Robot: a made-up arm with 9 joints. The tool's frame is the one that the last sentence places.
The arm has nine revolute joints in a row. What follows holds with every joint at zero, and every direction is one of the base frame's. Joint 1 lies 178.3 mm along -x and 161.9 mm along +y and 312.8 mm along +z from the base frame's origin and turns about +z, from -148.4 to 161.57 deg. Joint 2 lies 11.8 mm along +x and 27.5 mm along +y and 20.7 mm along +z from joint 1 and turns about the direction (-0.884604, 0.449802, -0.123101), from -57.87 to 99.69 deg. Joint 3 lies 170.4 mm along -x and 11.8 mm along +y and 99.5 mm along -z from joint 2 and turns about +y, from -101.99 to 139.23 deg. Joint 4 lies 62.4 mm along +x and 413.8 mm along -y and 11.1 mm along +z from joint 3 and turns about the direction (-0.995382, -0.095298, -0.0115), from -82.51 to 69.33 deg. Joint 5 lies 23.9 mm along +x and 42.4 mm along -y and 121.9 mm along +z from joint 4 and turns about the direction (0.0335, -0.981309, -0.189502), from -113.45 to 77.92 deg. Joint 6 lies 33.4 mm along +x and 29.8 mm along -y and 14.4 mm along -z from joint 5 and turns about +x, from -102.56 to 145.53 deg. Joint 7 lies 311.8 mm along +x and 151.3 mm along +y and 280.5 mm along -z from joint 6 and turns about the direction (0.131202, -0.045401, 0.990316), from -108.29 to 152.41 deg. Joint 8 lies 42.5 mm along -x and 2.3 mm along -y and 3.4 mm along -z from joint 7 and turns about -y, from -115.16 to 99.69 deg. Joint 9 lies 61.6 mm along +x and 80.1 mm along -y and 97.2 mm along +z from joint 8 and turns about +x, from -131.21 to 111.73 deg. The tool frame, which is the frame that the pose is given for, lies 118.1 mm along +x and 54.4 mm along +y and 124.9 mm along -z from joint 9; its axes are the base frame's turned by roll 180, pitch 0 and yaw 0 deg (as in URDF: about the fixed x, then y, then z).
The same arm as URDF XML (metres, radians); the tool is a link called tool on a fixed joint. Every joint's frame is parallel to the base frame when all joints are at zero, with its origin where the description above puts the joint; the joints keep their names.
<robot name="arm">
  <link name="base_link"/>
  <link name="link1"/>
  <link name="link2"/>
  <link name="link3"/>
  <link name="link4"/>
  <link name="link5"/>
  <link name="link6"/>
  <link name="link7"/>
  <link name="link8"/>
  <link name="link9"/>
  <link name="tool"/>
  <joint name="joint 1" type="revolute">
    <parent link="base_link"/>
    <child link="link1"/>
    <origin xyz="-0.1783 0.1619 0.3128"/>
    <axis xyz="0 0 1"/>
    <limit lower="-2.5901" upper="2.8199"/>
  </joint>
  <joint name="joint 2" type="revolute">
    <parent link="link1"/>
    <child link="link2"/>
    <origin xyz="0.0118 0.0275 0.0207"/>
    <axis xyz="-0.884604 0.449802 -0.123101"/>
    <limit lower="-1.01" upper="1.7399"/>
  </joint>
  <joint name="joint 3" type="revolute">
    <parent link="link2"/>
    <child link="link3"/>
    <origin xyz="-0.1704 0.0118 -0.0995"/>
    <axis xyz="0 1 0"/>
    <limit lower="-1.7801" upper="2.43"/>
  </joint>
  <joint name="joint 4" type="revolute">
    <parent link="link3"/>
    <child link="link4"/>
    <origin xyz="0.0624 -0.4138 0.0111"/>
    <axis xyz="-0.995382 -0.095298 -0.0115"/>
    <limit lower="-1.4401" upper="1.21"/>
  </joint>
  <joint name="joint 5" type="revolute">
    <parent link="link4"/>
    <child link="link5"/>
    <origin xyz="0.0239 -0.0424 0.1219"/>
    <axis xyz="0.0335 -0.981309 -0.189502"/>
    <limit lower="-1.9801" upper="1.36"/>
  </joint>
  <joint name="joint 6" type="revolute">
    <parent link="link5"/>
    <child link="link6"/>
    <origin xyz="0.0334 -0.0298 -0.0144"/>
    <axis xyz="1 0 0"/>
    <limit lower="-1.79" upper="2.54"/>
  </joint>
  <joint name="joint 7" type="revolute">
    <parent link="link6"/>
    <child link="link7"/>
    <origin xyz="0.3118 0.1513 -0.2805"/>
    <axis xyz="0.131202 -0.045401 0.990316"/>
    <limit lower="-1.89" upper="2.6601"/>
  </joint>
  <joint name="joint 8" type="revolute">
    <parent link="link7"/>
    <child link="link8"/>
    <origin xyz="-0.0425 -0.0023 -0.0034"/>
    <axis xyz="0 -1 0"/>
    <limit lower="-2.0099" upper="1.7399"/>
  </joint>
  <joint name="joint 9" type="revolute">
    <parent link="link8"/>
    <child link="link9"/>
    <origin xyz="0.0616 -0.0801 0.0972"/>
    <axis xyz="1 0 0"/>
    <limit lower="-2.29" upper="1.9501"/>
  </joint>
  <joint name="tool_fixed" type="fixed">
    <parent link="link9"/>
    <child link="tool"/>
    <origin xyz="0.1181 0.0544 -0.1249" rpy="3.1416 0 0"/>
  </joint>
</robot>

